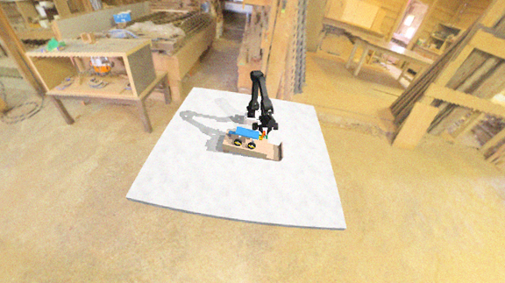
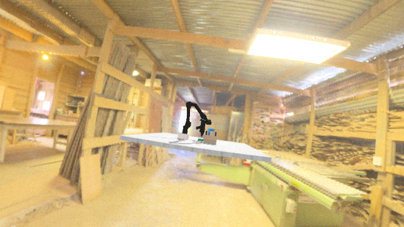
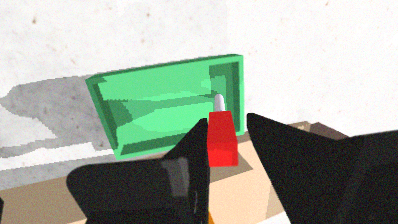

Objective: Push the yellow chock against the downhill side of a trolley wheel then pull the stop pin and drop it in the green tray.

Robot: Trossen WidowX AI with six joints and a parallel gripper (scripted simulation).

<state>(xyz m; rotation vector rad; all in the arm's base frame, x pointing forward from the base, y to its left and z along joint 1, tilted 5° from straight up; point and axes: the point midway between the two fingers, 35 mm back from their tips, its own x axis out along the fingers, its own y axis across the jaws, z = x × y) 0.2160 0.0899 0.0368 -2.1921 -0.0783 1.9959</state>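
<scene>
Now: gripper tip 30 mm to the left of the green tray and 60 mm above it. The rest, counted from my gripper tip: red-headed stop pin (right at my gripper tip); then yellow chock (50 mm ahead, 60 mm to the right, 30 mm above); then raised lip (140 mm ahead, 110 mm to the left, 20 mm below).
</scene>
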